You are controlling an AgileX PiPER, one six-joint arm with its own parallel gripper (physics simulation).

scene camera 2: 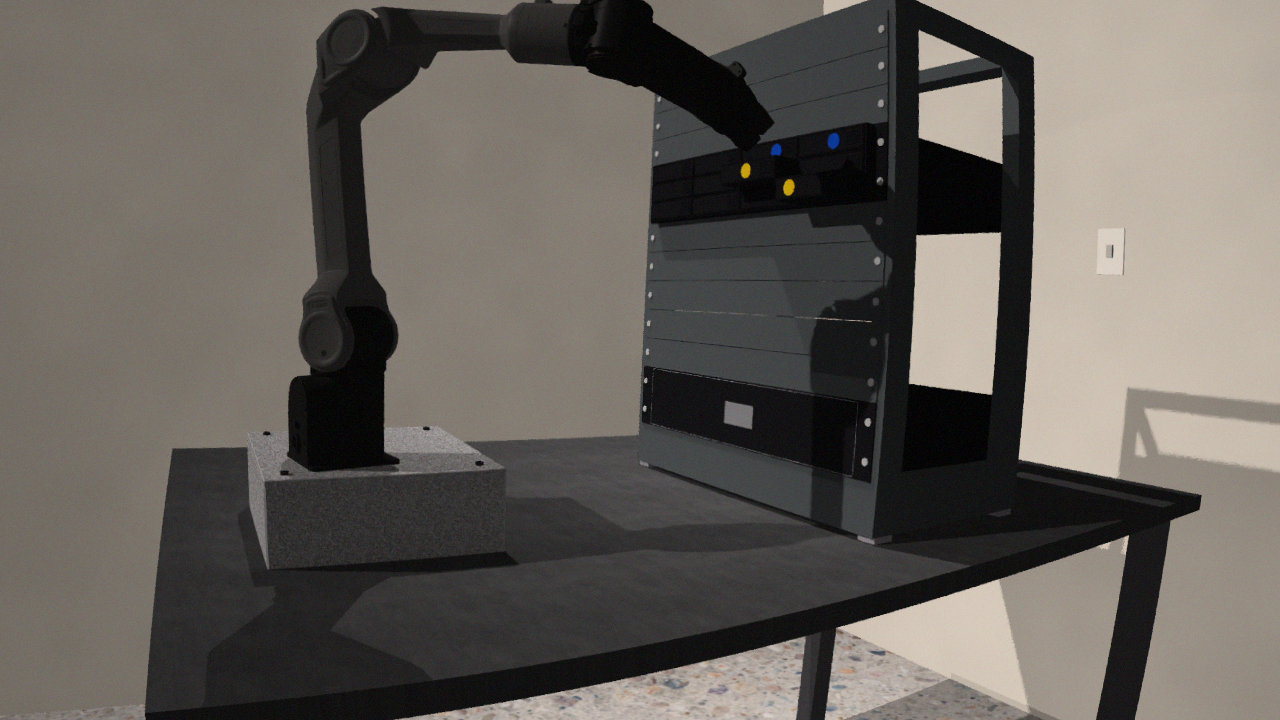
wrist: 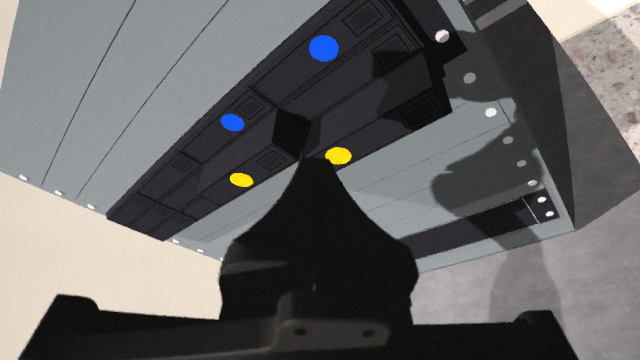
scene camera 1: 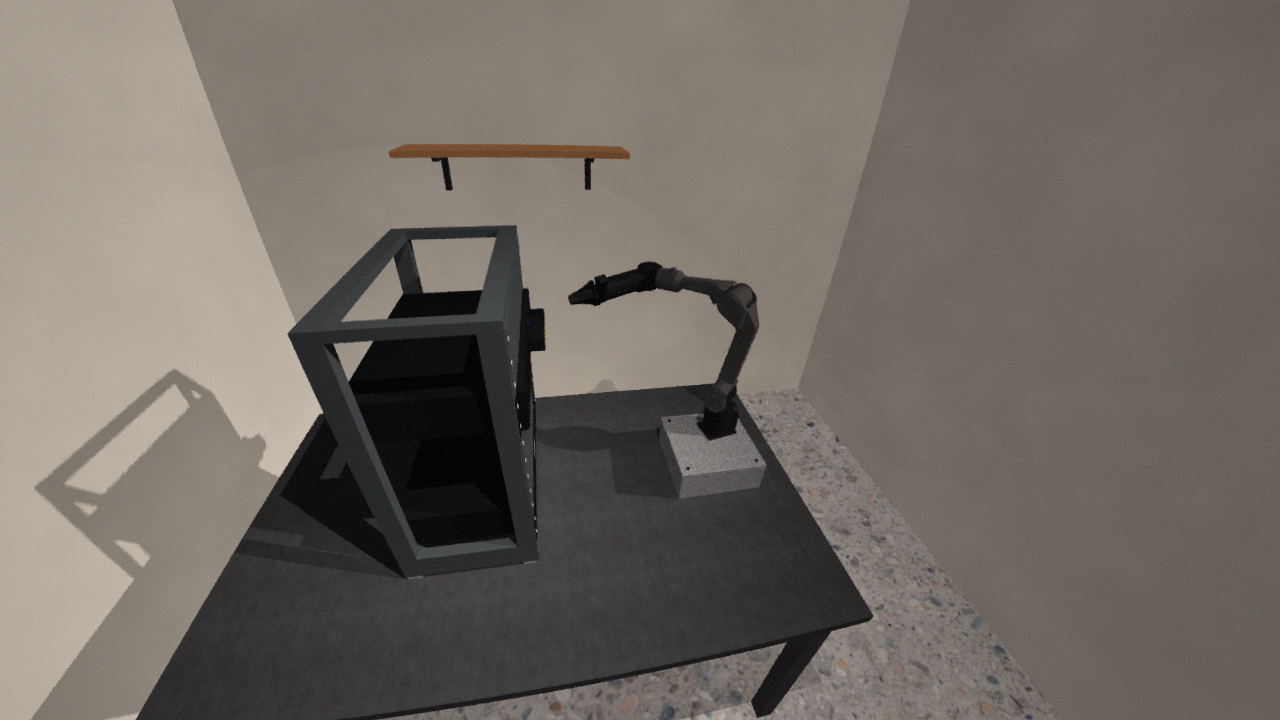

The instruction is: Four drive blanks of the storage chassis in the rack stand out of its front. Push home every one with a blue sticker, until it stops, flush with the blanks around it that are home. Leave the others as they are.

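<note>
The storage chassis (scene camera 2: 673, 192) is in the upper part of the rack (scene camera 1: 504, 420) (scene camera 2: 900, 313). A blue-stickered blank (scene camera 2: 833, 140) (wrist: 324, 48) at the upper right and another blue-stickered blank (scene camera 2: 776, 150) (wrist: 232, 122) left of it look flush with their neighbours in the wrist view. A yellow-stickered blank (scene camera 2: 745, 171) (wrist: 241, 180) at the lower left and a yellow-stickered blank (scene camera 2: 788, 187) (wrist: 338, 155) at the lower right stand out, their side faces showing. My gripper (scene camera 1: 571, 299) (scene camera 2: 759, 139) (wrist: 313, 175) is shut and empty, in front of the chassis and apart from it.
Grey filler panels (scene camera 2: 760, 250) (wrist: 100, 75) lie above and below the chassis. A black unit (scene camera 2: 680, 400) with a light label sits low in the rack. The arm stands on a speckled block (scene camera 1: 716, 454) (scene camera 2: 384, 519). A wooden shelf (scene camera 1: 510, 151) hangs on the back wall.
</note>
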